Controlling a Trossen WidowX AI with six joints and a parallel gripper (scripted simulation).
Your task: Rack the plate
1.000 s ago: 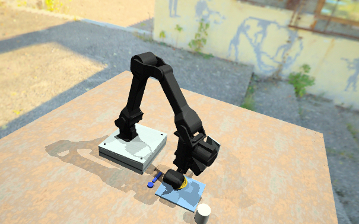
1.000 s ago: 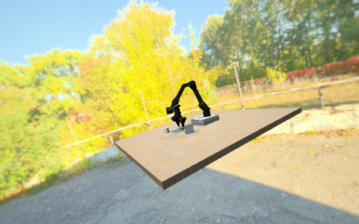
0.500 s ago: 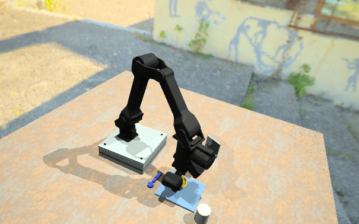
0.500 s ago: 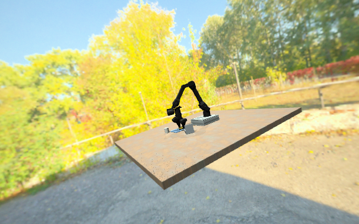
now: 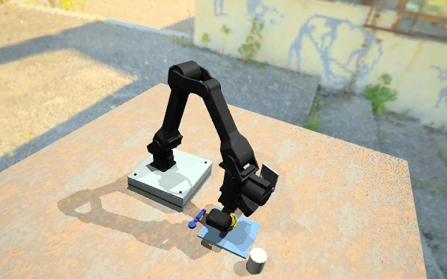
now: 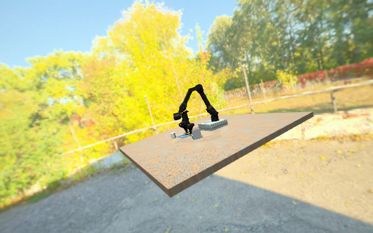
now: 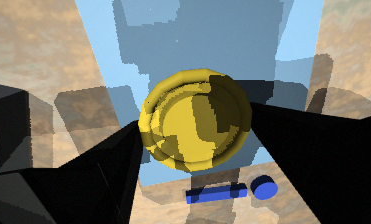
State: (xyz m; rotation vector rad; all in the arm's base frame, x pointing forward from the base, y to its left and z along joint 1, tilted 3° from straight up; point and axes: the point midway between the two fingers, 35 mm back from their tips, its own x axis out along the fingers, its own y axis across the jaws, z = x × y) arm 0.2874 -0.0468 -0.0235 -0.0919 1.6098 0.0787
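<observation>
Now: gripper tip 2 cm short of the light blue mat, 1 cm to the left of it and 1 cm above it. Round my gripper tip: white cup 14 cm ahead, 7 cm to the right, 2 cm above; yellow plate 1 cm above; blue spoon 8 cm behind, 4 cm to the right, 1 cm below.
</observation>
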